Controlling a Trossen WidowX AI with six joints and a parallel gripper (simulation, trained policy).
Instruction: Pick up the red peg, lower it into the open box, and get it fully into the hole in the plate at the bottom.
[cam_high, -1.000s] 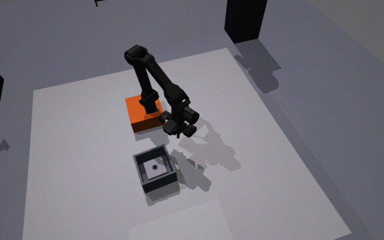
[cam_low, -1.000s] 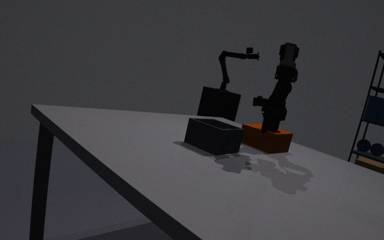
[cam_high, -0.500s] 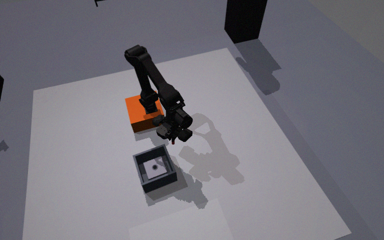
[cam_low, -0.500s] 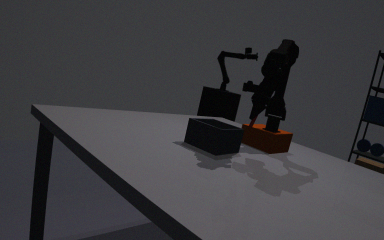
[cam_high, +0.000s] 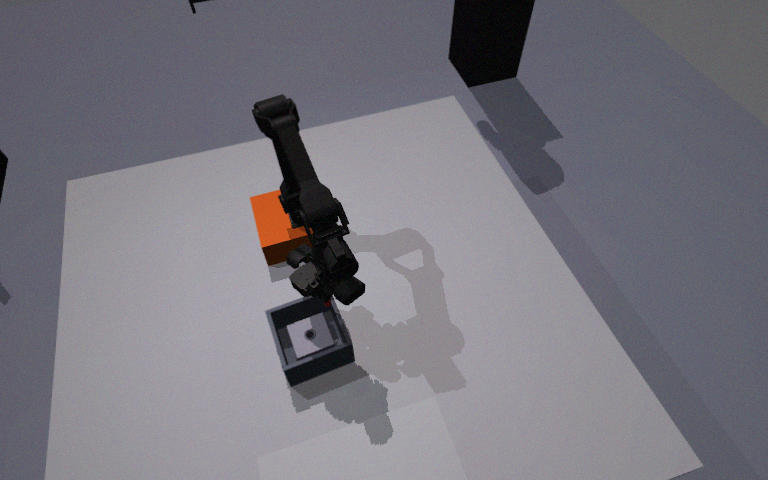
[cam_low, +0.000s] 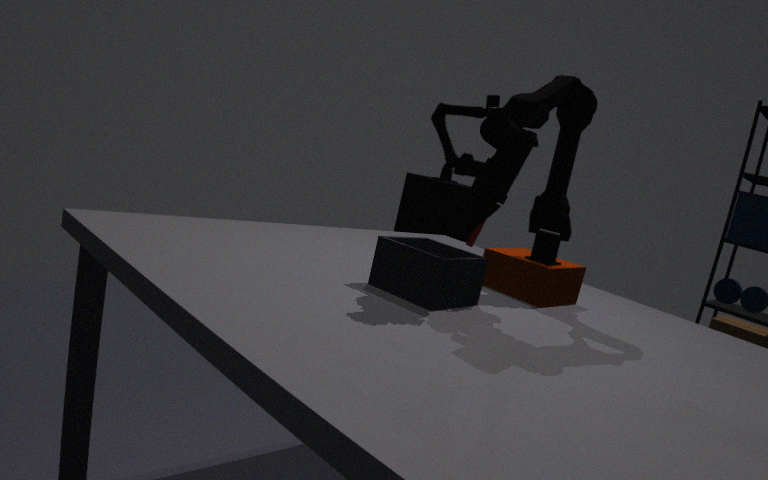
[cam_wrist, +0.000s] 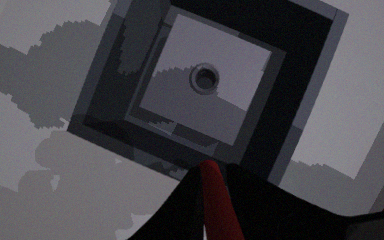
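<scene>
Now: the pale plate 100 mm below my gripper tip, 50 mm to the right of it and 30 mm ahead of it. The rest, counted from my gripper tip: red peg: 10 mm to the left, 10 mm behind, 10 mm above; dark box: 120 mm below, 50 mm to the right, 30 mm ahead.
</scene>
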